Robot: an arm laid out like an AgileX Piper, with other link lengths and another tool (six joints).
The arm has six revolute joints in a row. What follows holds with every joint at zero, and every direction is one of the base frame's. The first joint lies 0.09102 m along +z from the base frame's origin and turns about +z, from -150 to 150 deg. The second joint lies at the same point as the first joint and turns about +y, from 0 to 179.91 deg. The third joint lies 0.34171 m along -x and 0.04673 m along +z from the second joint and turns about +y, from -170 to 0 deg. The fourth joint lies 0.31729 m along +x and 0.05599 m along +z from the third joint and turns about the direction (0.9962, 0, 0.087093), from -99.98 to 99.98 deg. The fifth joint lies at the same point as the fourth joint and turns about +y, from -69.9 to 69.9 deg. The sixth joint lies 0.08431 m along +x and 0.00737 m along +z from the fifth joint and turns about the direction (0.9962, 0, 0.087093), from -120 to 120 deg. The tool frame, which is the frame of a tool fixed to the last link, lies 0.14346 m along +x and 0.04 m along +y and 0.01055 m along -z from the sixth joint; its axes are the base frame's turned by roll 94.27, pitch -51.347 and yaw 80.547 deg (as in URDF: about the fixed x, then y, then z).
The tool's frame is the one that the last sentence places.
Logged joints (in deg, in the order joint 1, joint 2, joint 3, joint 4, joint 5, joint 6), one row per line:
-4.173, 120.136, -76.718, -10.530, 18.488, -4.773
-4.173, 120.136, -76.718, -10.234, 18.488, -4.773
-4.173, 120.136, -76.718, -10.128, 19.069, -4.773
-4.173, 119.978, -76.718, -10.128, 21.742, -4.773
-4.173, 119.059, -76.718, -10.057, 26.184, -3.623
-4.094, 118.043, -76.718, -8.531, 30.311, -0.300
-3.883, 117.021, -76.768, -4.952, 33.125, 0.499
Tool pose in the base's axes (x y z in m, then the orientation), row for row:
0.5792, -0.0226, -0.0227, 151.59, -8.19, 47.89
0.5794, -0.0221, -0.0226, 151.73, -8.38, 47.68
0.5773, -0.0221, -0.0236, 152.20, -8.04, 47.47
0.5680, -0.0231, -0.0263, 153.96, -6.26, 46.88
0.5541, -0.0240, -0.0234, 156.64, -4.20, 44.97
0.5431, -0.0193, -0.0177, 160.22, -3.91, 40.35
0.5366, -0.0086, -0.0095, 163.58, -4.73, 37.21
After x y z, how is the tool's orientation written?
As angles about the fixed x, y, z axes (roll, pitch, yaw), in degrees.
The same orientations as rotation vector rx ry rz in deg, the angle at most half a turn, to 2 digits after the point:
143.02, 60.43, 26.11
143.29, 60.18, 26.23
143.68, 60.22, 25.54
144.89, 60.65, 22.33
147.41, 59.71, 17.96
152.50, 55.00, 14.94
157.03, 51.82, 14.08

